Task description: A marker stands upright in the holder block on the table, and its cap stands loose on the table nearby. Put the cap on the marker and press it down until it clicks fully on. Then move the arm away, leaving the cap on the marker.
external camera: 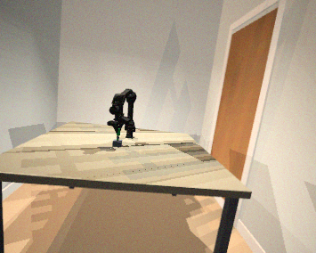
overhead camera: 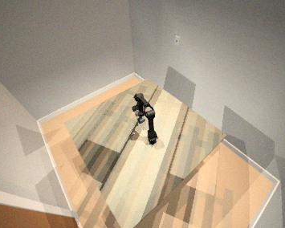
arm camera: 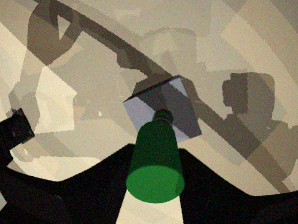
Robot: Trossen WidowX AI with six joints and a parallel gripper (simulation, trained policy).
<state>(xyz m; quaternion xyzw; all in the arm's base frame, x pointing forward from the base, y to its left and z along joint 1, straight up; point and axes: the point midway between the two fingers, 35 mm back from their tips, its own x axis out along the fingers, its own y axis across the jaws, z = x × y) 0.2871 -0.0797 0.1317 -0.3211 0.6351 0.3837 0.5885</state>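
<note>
Right now the holder block is 8 cm below my gripper tip. Round my gripper tip: green cap: 1 cm above.
</note>
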